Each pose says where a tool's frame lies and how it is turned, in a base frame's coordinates. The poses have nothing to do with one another.
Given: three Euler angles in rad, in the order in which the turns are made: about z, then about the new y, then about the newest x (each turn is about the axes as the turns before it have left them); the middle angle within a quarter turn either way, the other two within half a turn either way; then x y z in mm.
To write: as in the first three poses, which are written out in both.
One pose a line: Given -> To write
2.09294, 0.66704, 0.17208, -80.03, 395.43, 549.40 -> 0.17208, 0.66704, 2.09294, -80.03, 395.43, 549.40
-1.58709, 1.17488, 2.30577, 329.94, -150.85, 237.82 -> 2.30577, 1.17488, -1.58709, 329.94, -150.85, 237.82
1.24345, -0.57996, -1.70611, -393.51, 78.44, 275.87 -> -1.70611, -0.57996, 1.24345, -393.51, 78.44, 275.87
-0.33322, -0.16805, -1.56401, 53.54, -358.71, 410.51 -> -1.56401, -0.16805, -0.33322, 53.54, -358.71, 410.51
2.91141, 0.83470, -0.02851, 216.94, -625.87, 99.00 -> -0.02851, 0.83470, 2.91141, 216.94, -625.87, 99.00
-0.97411, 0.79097, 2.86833, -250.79, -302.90, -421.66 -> 2.86833, 0.79097, -0.97411, -250.79, -302.90, -421.66
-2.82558, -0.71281, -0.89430, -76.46, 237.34, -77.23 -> -0.89430, -0.71281, -2.82558, -76.46, 237.34, -77.23
